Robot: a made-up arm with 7 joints.
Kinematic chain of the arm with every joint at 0, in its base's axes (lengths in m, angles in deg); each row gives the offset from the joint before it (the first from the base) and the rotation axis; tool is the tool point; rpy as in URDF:
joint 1: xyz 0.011 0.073 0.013 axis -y
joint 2: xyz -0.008 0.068 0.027 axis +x
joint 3: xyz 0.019 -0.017 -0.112 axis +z
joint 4: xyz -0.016 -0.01 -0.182 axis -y
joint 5: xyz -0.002 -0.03 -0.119 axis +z
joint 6: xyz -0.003 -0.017 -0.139 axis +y
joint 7: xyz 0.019 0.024 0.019 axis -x
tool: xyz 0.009 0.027 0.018 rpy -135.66 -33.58 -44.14
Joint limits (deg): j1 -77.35..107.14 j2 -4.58..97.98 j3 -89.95..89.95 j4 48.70..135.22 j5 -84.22..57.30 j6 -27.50..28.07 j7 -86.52..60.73
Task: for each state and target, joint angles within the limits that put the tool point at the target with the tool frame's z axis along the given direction. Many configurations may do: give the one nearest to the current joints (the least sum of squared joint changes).
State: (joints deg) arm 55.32 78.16 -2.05 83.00 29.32 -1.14 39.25
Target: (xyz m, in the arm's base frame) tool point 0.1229 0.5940 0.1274 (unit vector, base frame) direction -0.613 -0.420 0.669
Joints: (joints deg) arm 62.67 72.57 30.57 52.28 49.04 -27.50 59.00
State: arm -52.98 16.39 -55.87 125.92 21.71 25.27 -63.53
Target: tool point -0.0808 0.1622 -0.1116 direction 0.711 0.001 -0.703
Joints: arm -54.21 57.90 -69.41 135.22 56.39 28.07 -84.62
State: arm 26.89 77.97 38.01 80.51 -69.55 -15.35 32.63
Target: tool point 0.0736 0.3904 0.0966 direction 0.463 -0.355 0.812
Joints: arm 34.96 51.90 73.99 105.60 -59.20 -12.46 24.55
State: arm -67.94 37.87 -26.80 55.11 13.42 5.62 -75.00
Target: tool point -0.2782 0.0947 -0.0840 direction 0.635 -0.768 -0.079
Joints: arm -75.39 34.36 -71.59 92.85 -34.27 19.34 -54.95
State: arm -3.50 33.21 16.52 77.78 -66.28 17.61 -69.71
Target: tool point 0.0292 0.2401 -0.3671 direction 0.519 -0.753 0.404
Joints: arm -29.34 26.52 5.31 71.42 -64.05 3.52 -80.33
